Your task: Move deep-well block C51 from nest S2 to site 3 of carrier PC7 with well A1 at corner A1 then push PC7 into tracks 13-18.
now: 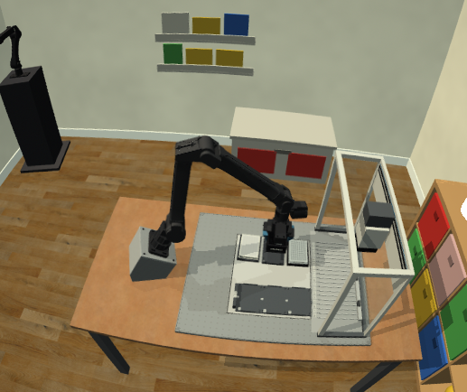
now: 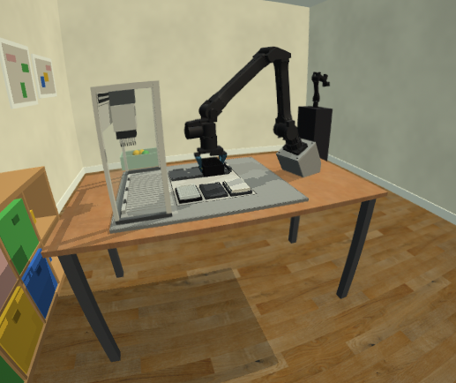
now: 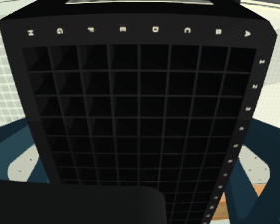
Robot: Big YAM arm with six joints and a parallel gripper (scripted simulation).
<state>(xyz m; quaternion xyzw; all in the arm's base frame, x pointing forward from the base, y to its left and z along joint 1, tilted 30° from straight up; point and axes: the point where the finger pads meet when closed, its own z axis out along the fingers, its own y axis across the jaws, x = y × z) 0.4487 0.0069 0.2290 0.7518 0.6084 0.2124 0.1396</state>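
The dark grey carrier PC7 is 40 mm behind my hand, 240 mm to the right of it and 90 mm below it. From my hand the other things lie so: dark nest S2: 10 mm to the left, 100 mm below; post: 230 mm ahead, 120 mm to the left, 140 mm above; black deep-well block C51: 10 mm above.
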